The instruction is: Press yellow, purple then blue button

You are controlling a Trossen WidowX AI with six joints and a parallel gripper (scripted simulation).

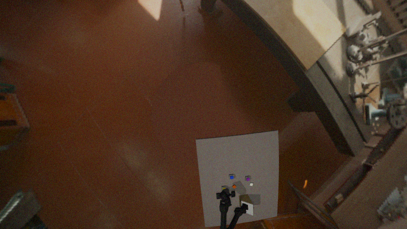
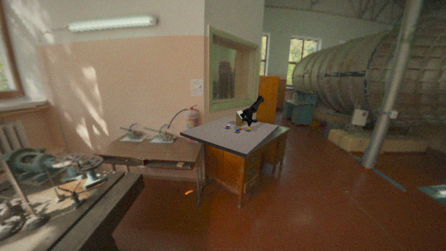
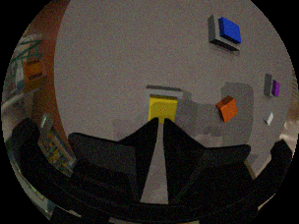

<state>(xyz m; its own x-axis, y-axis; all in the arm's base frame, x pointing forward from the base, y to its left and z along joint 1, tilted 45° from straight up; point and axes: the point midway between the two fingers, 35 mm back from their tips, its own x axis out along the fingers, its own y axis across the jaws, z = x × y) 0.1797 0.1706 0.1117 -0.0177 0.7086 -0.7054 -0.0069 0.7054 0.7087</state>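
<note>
Now: the yellow button 3 cm below my gripper tip. From my gripper tip the other things lie so: blue button (13 cm ahead, 9 cm to the right, 3 cm below); then orange block (12 cm to the right, 6 cm below); then purple button (27 cm to the right, 8 cm ahead, 3 cm below).
</note>
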